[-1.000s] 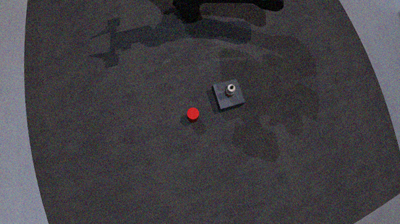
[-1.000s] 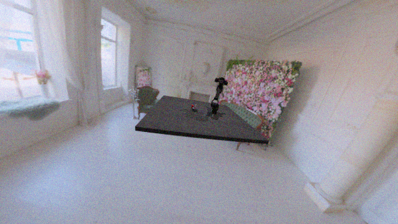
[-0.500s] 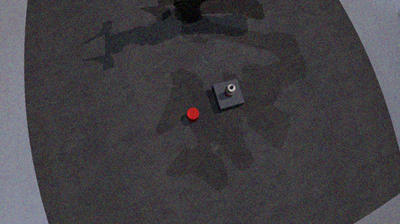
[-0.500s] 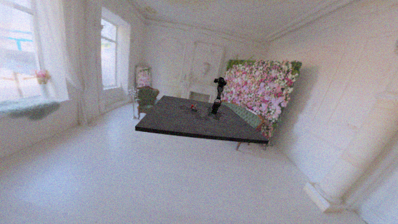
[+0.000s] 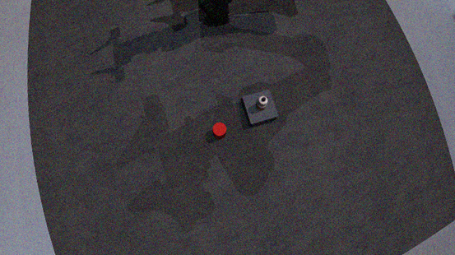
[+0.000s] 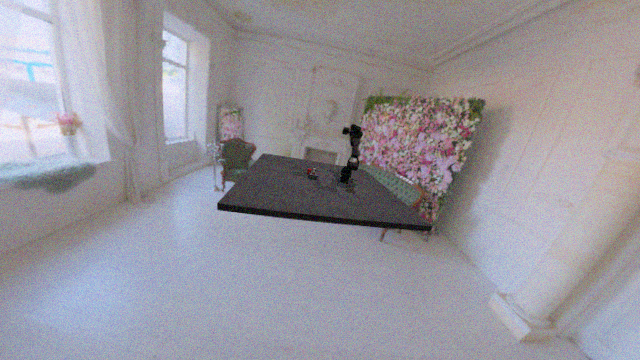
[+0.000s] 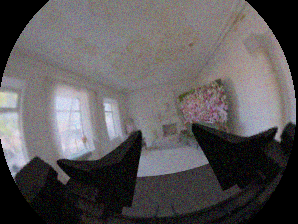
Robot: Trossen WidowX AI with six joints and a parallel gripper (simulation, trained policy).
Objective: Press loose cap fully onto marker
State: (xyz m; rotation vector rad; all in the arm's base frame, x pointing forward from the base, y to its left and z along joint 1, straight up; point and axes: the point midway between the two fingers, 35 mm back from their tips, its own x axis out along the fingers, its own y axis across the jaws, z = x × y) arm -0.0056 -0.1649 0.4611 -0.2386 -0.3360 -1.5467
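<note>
The red marker cap is 450 mm below my gripper tip, 330 mm ahead of it and 110 mm to the left of it.
</note>
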